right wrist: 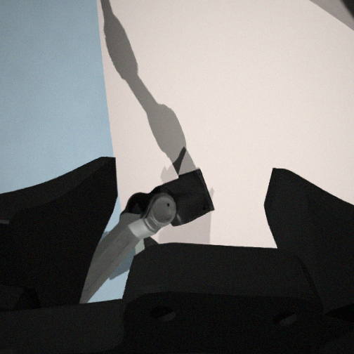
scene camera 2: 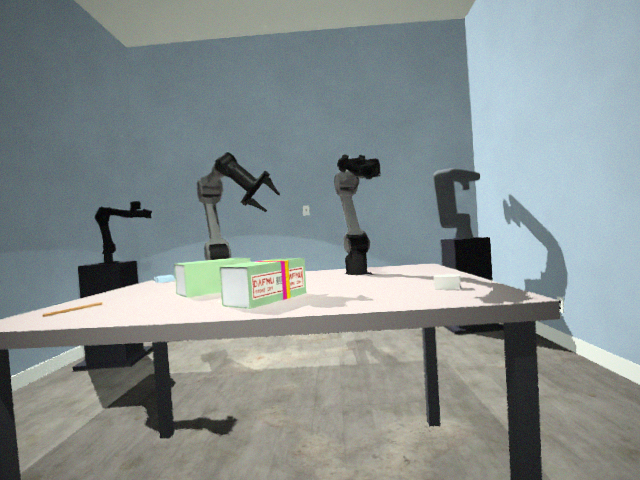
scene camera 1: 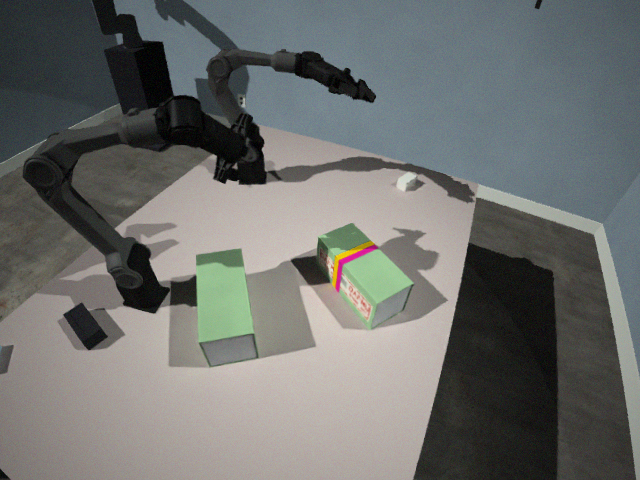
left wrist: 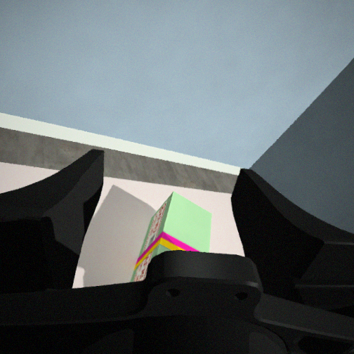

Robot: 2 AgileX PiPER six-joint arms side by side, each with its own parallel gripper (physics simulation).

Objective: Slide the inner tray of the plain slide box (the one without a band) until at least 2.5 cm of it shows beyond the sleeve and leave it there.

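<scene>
The plain green slide box (scene camera 1: 222,294) (scene camera 2: 199,277) lies flat on the pink table (scene camera 1: 320,413) (scene camera 2: 392,315). Its near grey-white end face (scene camera 1: 230,349) looks level with the sleeve's edge; its far end is hidden. The banded green box (scene camera 1: 379,273) (scene camera 2: 237,284) (left wrist: 187,220), with a yellow and magenta band, lies beside it, apart and angled. My left gripper (scene camera 1: 371,94) (left wrist: 171,175) is open and empty, raised above the table, away from both boxes. My right gripper (scene camera 2: 272,202) (right wrist: 192,181) is open and empty, held in the air near the left arm's base, away from both boxes.
A black block (scene camera 1: 85,326) lies left of the plain box in scene camera 1. A white block (scene camera 1: 406,181) (scene camera 2: 447,282) lies near the table's edge. An orange stick (scene camera 2: 72,310) and a light blue object (scene camera 2: 164,279) lie on the table in scene camera 2.
</scene>
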